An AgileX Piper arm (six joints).
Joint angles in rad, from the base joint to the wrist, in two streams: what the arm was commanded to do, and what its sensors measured. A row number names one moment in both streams.
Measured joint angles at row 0:
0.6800 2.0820 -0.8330 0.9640 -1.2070 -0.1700
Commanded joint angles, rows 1 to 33:
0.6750 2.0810 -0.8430 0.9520 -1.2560 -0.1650
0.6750 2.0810 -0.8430 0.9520 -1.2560 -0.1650
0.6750 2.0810 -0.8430 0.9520 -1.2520 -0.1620
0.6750 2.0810 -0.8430 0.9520 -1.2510 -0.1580
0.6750 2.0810 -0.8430 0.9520 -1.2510 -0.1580
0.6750 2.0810 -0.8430 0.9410 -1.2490 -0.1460
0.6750 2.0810 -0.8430 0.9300 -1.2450 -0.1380
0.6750 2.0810 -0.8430 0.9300 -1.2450 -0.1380
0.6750 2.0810 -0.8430 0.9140 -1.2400 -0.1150
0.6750 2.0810 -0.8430 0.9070 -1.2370 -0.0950
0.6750 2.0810 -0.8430 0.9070 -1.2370 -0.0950
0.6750 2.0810 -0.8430 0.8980 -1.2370 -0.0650
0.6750 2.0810 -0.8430 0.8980 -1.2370 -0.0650
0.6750 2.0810 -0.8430 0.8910 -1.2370 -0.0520
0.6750 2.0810 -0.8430 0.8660 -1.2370 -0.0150
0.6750 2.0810 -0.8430 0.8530 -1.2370 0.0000
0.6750 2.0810 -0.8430 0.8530 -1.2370 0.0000
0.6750 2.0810 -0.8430 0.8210 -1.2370 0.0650
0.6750 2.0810 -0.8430 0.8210 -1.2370 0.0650
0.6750 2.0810 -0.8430 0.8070 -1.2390 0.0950
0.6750 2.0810 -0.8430 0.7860 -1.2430 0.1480
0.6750 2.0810 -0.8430 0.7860 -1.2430 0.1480
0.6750 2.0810 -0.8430 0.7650 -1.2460 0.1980
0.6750 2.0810 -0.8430 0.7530 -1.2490 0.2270
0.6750 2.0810 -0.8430 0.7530 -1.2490 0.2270
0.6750 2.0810 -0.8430 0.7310 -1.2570 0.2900
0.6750 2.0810 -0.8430 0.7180 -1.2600 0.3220
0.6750 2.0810 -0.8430 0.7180 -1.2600 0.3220
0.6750 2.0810 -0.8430 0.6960 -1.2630 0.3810
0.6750 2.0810 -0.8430 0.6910 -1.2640 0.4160
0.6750 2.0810 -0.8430 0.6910 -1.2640 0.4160
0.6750 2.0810 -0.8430 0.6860 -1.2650 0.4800
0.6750 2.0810 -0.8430 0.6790 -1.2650 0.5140
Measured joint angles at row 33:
0.6670 2.0880 -0.8140 0.8840 -1.2170 0.4240
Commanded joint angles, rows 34 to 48:
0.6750 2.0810 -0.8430 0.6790 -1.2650 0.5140
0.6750 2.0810 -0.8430 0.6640 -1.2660 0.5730
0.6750 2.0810 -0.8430 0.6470 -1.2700 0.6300
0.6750 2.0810 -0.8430 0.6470 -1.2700 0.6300
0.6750 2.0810 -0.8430 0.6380 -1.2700 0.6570
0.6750 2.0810 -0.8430 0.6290 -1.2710 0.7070
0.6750 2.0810 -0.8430 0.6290 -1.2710 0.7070
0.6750 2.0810 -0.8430 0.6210 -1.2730 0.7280
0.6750 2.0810 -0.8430 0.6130 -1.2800 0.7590
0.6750 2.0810 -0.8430 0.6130 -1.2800 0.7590
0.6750 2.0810 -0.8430 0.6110 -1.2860 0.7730
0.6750 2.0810 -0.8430 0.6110 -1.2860 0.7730
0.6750 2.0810 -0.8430 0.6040 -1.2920 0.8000
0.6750 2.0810 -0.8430 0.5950 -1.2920 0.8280
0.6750 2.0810 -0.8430 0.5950 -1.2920 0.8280
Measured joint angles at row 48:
0.6590 2.0910 -0.8040 0.8510 -1.2220 0.7640
